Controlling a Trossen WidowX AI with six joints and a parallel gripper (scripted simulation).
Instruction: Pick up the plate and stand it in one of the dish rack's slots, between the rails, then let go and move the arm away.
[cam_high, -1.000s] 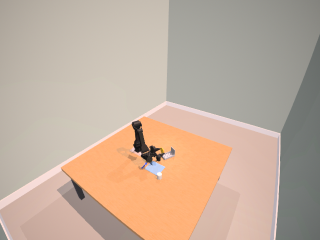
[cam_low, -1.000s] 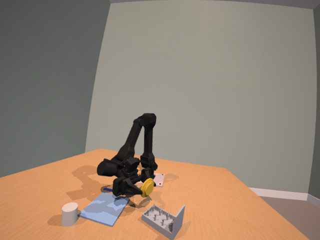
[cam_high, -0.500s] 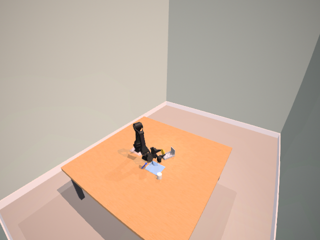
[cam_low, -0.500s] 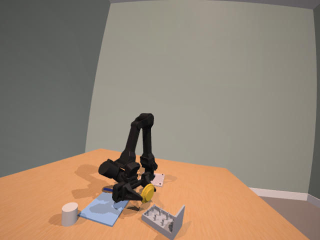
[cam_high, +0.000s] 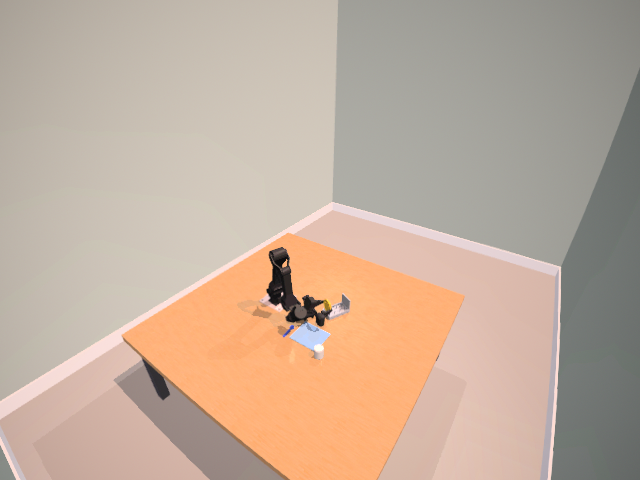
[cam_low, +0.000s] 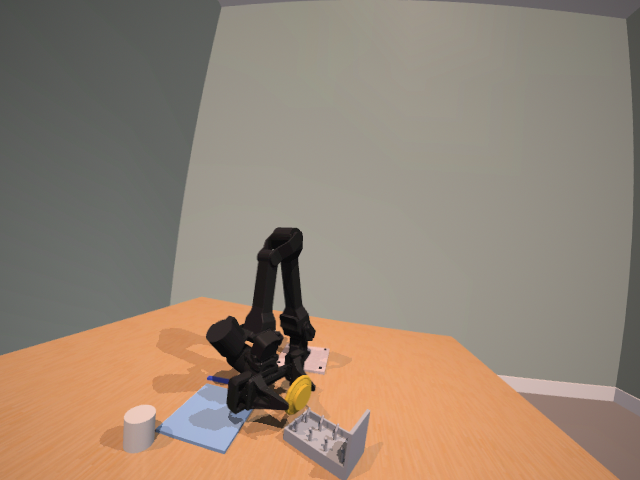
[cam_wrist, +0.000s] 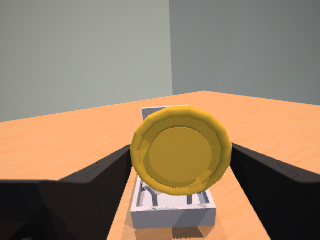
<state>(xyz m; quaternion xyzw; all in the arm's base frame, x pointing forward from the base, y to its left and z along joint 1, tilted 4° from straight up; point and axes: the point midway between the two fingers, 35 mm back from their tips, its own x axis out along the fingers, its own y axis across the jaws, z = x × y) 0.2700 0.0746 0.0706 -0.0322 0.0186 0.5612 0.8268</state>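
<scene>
The grey dish rack lies 50 mm to the left of my gripper tip, 50 mm below it and 10 mm ahead of it. From my gripper tip the other things lie so: light blue mat: 170 mm to the right, 70 mm below, 20 mm ahead; yellow plate: 10 mm to the right; blue spoon: 210 mm to the right, 80 mm behind, 70 mm below.
</scene>
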